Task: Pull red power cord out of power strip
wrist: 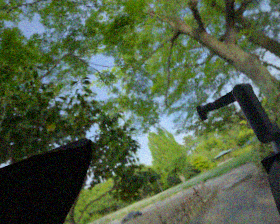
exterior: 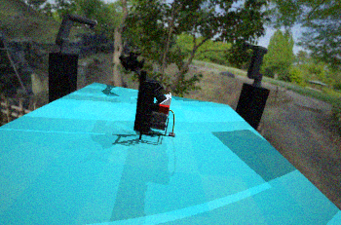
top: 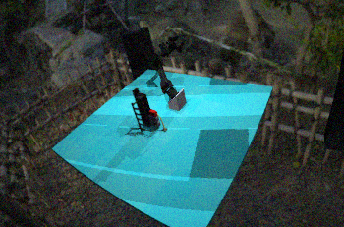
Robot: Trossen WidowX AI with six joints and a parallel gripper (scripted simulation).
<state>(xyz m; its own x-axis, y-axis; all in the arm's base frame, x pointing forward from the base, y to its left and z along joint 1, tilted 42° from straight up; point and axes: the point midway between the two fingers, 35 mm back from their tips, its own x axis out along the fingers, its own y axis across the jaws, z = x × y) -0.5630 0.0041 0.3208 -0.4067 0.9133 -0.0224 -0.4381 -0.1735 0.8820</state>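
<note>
The red plug is 86 cm ahead of my gripper tip, 17 cm below it and 15 cm to the left of it. From my gripper tip the other things lie so: grey square 87 cm ahead, 31 cm below, 23 cm to the left.
</note>
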